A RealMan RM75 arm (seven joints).
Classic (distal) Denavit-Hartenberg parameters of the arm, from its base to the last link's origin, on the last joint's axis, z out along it. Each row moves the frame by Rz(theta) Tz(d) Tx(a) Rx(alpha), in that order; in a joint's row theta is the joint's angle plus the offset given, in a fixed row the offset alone. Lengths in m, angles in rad.
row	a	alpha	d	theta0
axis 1	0.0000	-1.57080	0.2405	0.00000
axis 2	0.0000	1.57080	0.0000	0.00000
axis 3	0.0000	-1.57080	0.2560	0.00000
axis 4	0.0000	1.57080	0.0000	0.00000
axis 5	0.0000	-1.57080	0.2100	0.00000
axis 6	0.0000	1.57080	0.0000	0.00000
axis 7	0.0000	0.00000	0.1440	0.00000
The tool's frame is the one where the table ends.
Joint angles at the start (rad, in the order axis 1, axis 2, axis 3, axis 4, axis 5, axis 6, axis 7):
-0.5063, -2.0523, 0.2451, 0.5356, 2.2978, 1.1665, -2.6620
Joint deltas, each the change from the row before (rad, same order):
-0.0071, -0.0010, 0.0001, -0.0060, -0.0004, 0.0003, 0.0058
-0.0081, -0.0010, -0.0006, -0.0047, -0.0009, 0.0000, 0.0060
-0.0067, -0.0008, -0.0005, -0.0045, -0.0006, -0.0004, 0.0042
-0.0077, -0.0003, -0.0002, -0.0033, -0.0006, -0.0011, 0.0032
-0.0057, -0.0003, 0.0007, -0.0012, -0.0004, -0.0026, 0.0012
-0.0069, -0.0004, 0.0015, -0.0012, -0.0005, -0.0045, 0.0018
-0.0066, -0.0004, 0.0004, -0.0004, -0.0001, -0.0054, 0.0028
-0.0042, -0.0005, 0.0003, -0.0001, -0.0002, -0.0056, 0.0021
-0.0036, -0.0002, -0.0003, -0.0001, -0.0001, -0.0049, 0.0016
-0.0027, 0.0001, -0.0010, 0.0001, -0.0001, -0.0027, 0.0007
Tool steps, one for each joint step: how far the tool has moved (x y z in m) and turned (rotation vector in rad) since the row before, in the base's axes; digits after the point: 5 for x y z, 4 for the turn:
0.00280, 0.00199, -0.00206, -0.0039, -0.0020, -0.0103
0.00307, 0.00250, -0.00159, -0.0021, -0.0013, -0.0112
0.00251, 0.00200, -0.00145, -0.0020, -0.0017, -0.0084
0.00267, 0.00255, -0.00089, -0.0009, -0.0004, -0.0086
0.00179, 0.00207, -0.00037, 0.0002, 0.0013, -0.0051
0.00205, 0.00259, -0.00040, 0.0006, 0.0032, -0.0060
0.00174, 0.00257, -0.00007, 0.0021, 0.0048, -0.0056
0.00090, 0.00174, -0.00001, 0.0025, 0.0044, -0.0026
0.00069, 0.00152, 0.00016, 0.0027, 0.0037, -0.0017
0.00054, 0.00113, 0.00032, 0.0023, 0.0018, -0.0012

